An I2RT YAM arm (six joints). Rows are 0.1 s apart.
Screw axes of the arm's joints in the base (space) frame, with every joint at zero. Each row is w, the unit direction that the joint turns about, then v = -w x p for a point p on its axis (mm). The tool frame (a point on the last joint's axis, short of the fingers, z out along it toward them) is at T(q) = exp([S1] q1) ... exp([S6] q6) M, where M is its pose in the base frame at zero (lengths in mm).
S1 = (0, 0, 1, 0.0, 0.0, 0.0)
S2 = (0, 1, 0, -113.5, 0.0, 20.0)
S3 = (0, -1, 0, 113.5, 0.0, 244.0)
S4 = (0, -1, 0, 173.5, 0.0, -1.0)
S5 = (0, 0, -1, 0.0, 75.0, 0.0)
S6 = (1, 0, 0, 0.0, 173.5, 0.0)
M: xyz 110.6 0.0 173.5 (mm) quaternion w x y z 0.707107 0 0.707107 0
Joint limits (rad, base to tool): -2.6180..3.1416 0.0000..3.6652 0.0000..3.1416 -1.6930..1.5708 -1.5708..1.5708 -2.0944..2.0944
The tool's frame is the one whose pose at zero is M.
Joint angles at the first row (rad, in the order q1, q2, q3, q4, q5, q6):
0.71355, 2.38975, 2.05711, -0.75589, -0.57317, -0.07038
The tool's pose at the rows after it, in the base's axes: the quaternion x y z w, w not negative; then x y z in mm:
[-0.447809 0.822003 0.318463 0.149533 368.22 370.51 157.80]
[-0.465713 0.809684 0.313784 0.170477 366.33 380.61 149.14]
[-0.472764 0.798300 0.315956 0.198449 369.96 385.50 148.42]
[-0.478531 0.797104 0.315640 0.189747 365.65 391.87 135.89]
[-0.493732 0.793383 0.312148 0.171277 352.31 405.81 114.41]
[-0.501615 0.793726 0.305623 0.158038 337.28 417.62 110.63]
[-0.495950 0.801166 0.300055 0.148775 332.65 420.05 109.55]
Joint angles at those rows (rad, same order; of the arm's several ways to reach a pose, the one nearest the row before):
0.75399, 2.43705, 2.05632, -0.67958, -0.53082, -0.10204
0.77153, 2.45729, 2.05180, -0.61858, -0.51137, -0.12608
0.77382, 2.46565, 2.05174, -0.55409, -0.50336, -0.13600
0.78793, 2.49124, 2.05179, -0.54342, -0.50374, -0.13791
0.82418, 2.53394, 2.05214, -0.53388, -0.49840, -0.14439
0.86079, 2.54235, 2.05825, -0.55218, -0.48009, -0.13257
0.87109, 2.54425, 2.06166, -0.56972, -0.46674, -0.11159

